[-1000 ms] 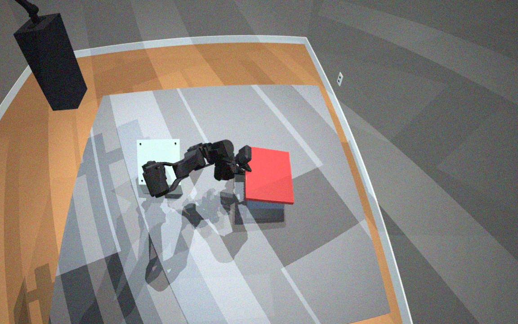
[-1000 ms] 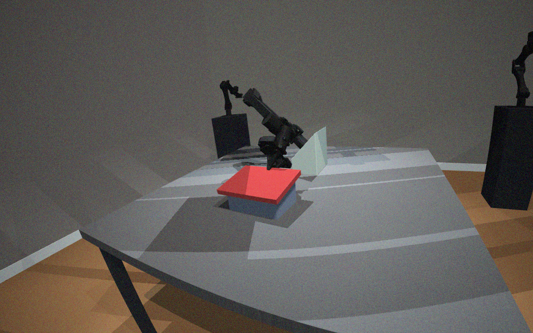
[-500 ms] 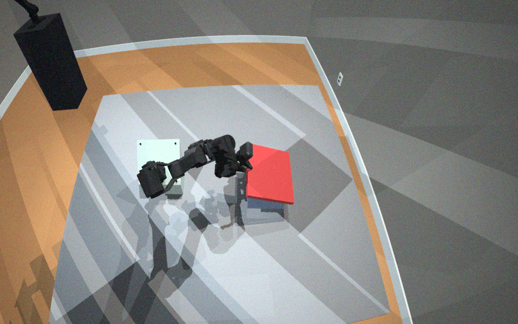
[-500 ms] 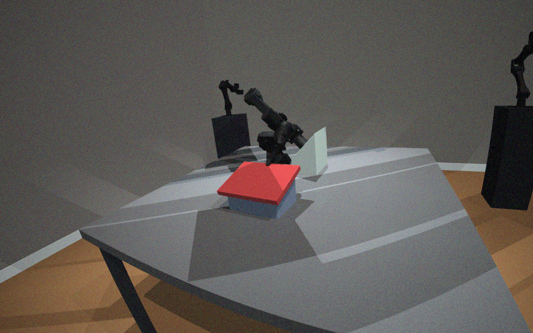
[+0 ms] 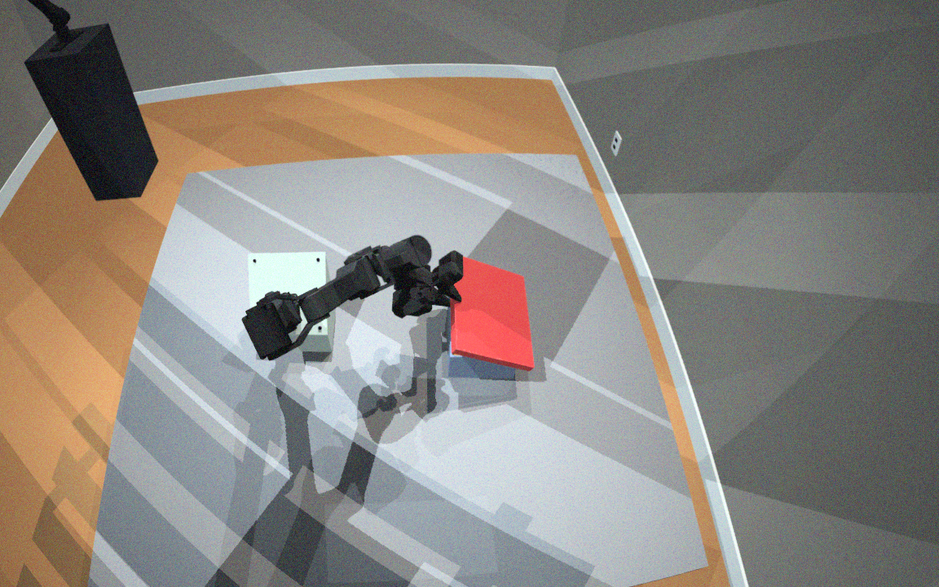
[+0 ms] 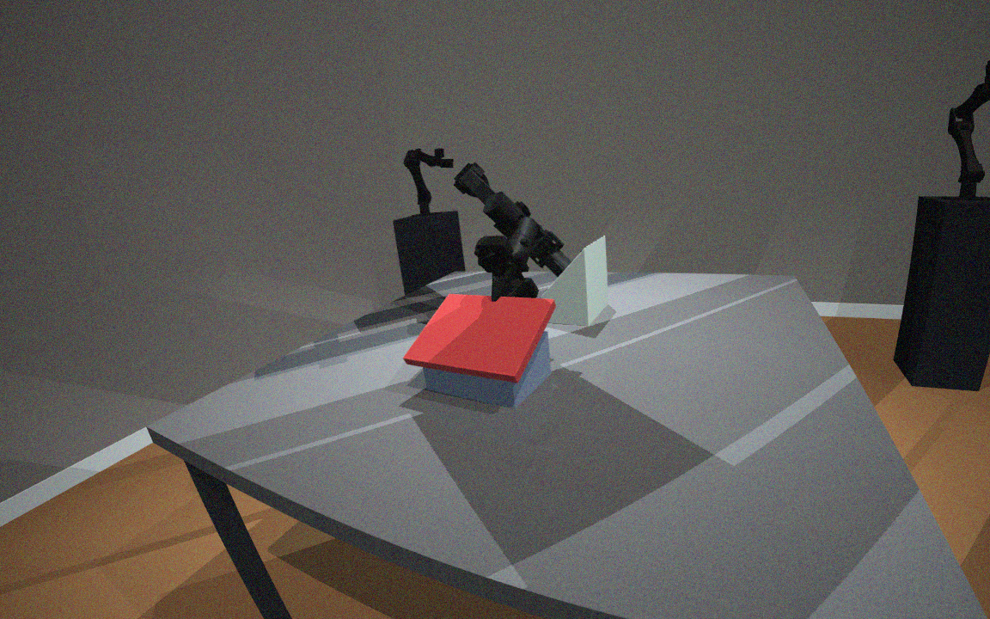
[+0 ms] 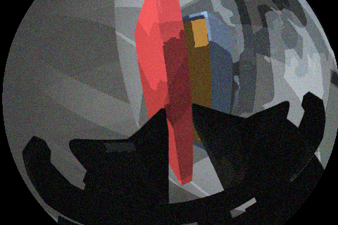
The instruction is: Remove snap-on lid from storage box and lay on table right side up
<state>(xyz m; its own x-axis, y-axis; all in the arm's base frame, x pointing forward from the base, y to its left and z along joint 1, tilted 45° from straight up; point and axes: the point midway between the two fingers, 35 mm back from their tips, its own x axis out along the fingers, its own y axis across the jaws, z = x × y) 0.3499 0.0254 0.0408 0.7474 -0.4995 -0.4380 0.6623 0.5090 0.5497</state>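
Right now the red lid is 8 cm ahead of my gripper tip and 3 cm below it. The rest, counted from my gripper tip: storage box 10 cm below, 6 cm ahead.
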